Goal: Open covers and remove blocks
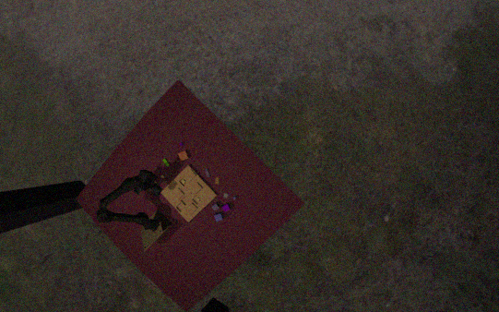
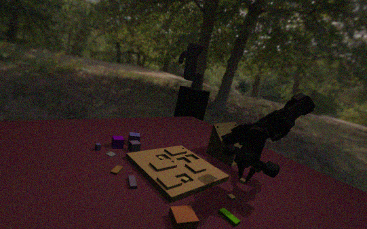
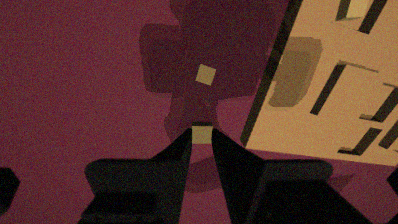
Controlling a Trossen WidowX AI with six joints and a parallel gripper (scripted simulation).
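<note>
Now: the green bar 15 cm ahead of my gripper tip, 5 cm below it and 4 cm to the left of it. Round my gripper tip: orange block 27 cm ahead, 4 cm to the right, 4 cm below; flat orange tile 34 cm to the right, 29 cm ahead, 5 cm below; grey bar 28 cm ahead, 25 cm to the right, 5 cm below.
</note>
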